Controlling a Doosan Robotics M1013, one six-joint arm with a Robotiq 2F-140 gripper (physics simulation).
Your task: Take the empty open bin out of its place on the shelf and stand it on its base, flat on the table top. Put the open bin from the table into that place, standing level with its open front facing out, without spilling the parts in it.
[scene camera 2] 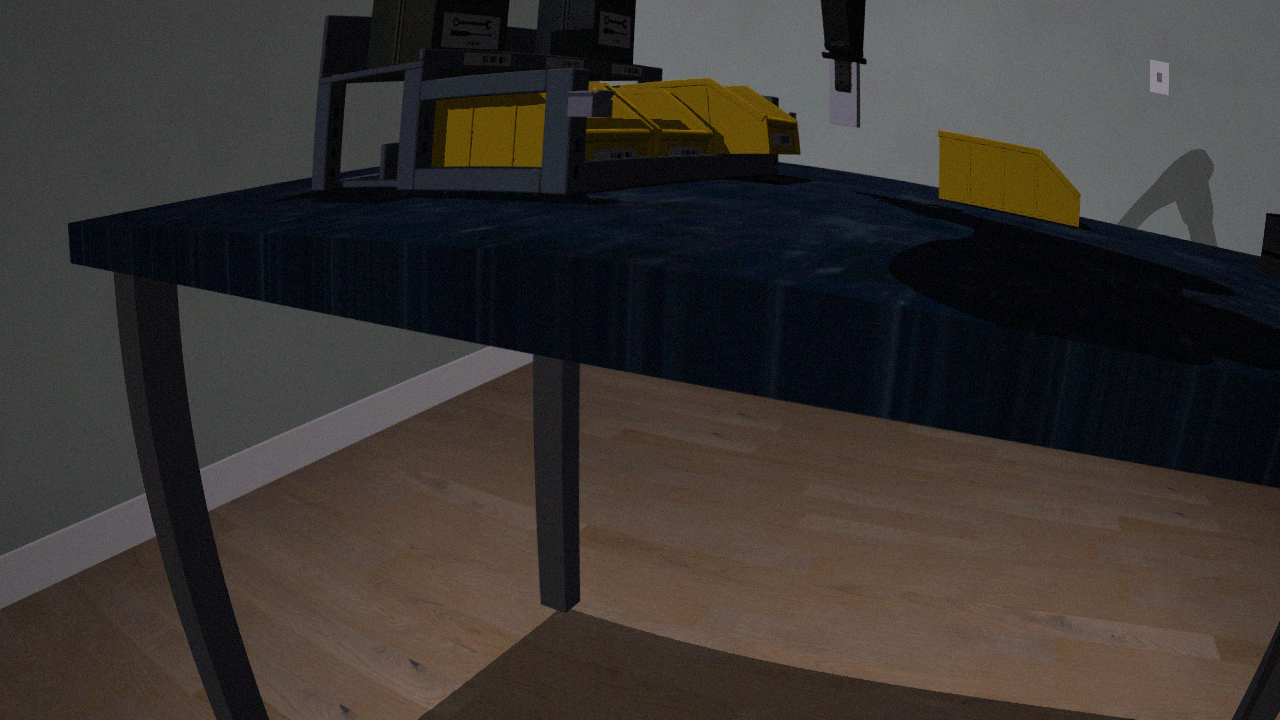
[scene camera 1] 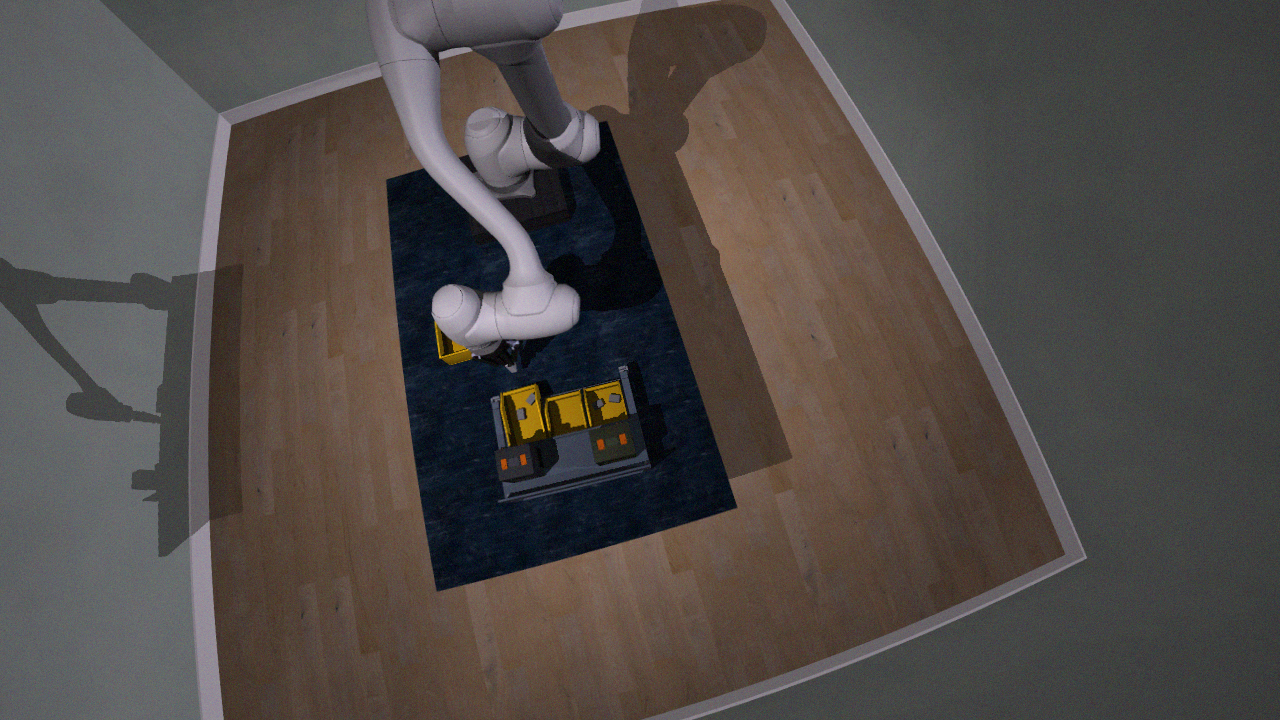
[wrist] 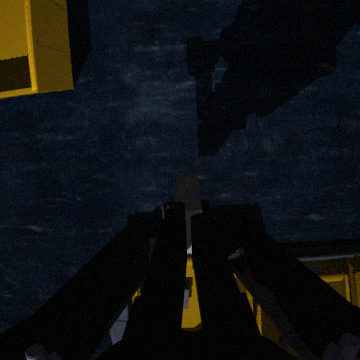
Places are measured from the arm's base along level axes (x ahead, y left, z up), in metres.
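Pixels of known places: gripper, between the fingertips: (scene camera 2: 844, 125) (scene camera 1: 513, 367) (wrist: 186, 191); arm's base, origin of its link: (scene camera 1: 508, 177).
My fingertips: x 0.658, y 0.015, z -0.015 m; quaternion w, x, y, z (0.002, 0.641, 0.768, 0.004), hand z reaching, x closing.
Note:
Ahead of a thing's pixels: the offset from my fingertips to its middle. Level surfaces: height alone.
A yellow open bin @[dx -0.139, dy -0.181, dz -0.024 m] (scene camera 1: 454, 356) (scene camera 2: 1006, 179) (wrist: 52, 45) stands on its base on the dark blue table, partly behind the arm in scene camera 1; no parts show in its visible inside. Three yellow bins sit side by side in the low grey shelf (scene camera 1: 572, 456) (scene camera 2: 562, 134). The left bin @[dx +0.145, dy +0.027, dz -0.009 m] (scene camera 1: 526, 424) (scene camera 2: 742, 116) holds grey parts and sticks out further than the middle bin @[dx +0.169, dy +0.145, dz -0.018 m] (scene camera 1: 565, 412) and the right bin @[dx +0.151, dy +0.255, dz -0.018 m] (scene camera 1: 605, 407), which also holds grey parts. Whether the left bin is level is unclear. My gripper (scene camera 1: 512, 365) (scene camera 2: 844, 96) (wrist: 186, 191) is shut and empty, above the table in front of the shelf.
A dark grey toolbox @[dx +0.280, dy +0.042, dz +0.101 m] (scene camera 1: 517, 462) (scene camera 2: 586, 26) and a green toolbox @[dx +0.250, dy +0.271, dz +0.088 m] (scene camera 1: 614, 442) (scene camera 2: 478, 26) stand on the shelf's upper board, behind the bins. The arm's base stands at the far end of the table @[dz -0.062 m] (scene camera 1: 572, 537) (scene camera 2: 626, 250).

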